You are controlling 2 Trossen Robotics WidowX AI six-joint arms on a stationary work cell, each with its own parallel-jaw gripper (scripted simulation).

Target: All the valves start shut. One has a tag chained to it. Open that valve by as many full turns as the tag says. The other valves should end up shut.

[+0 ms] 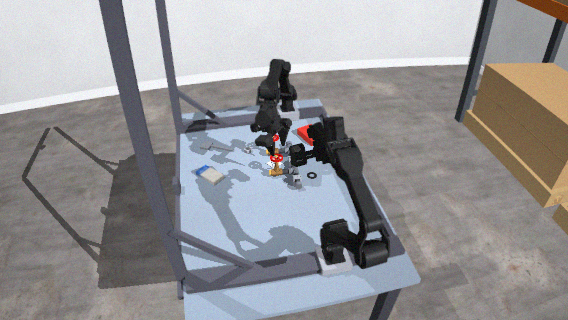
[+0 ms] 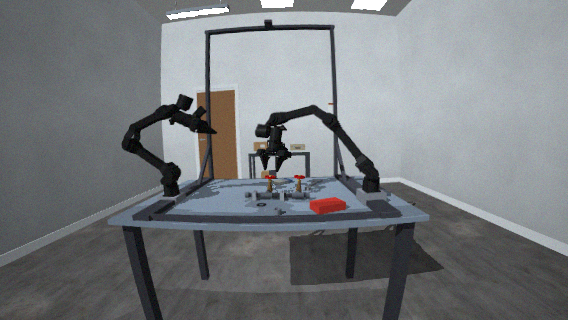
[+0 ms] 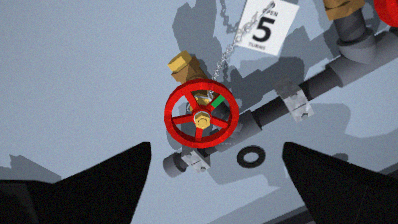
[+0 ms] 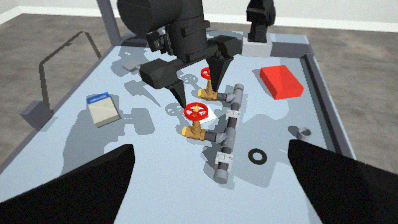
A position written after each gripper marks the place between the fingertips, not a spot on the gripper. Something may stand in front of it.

Note:
In view: the left gripper (image 1: 278, 150), the right gripper (image 1: 308, 145), a red block (image 4: 281, 83), a blue-and-beige box (image 4: 101, 107) and a red handwheel (image 3: 228, 127).
The left gripper also shows in image 3 (image 3: 217, 149) and in image 4 (image 4: 200, 99). The right gripper is seen too in image 4 (image 4: 211, 149). Image 3 misses the red block: it is out of frame. Image 3 misses the blue-and-beige box: it is out of frame.

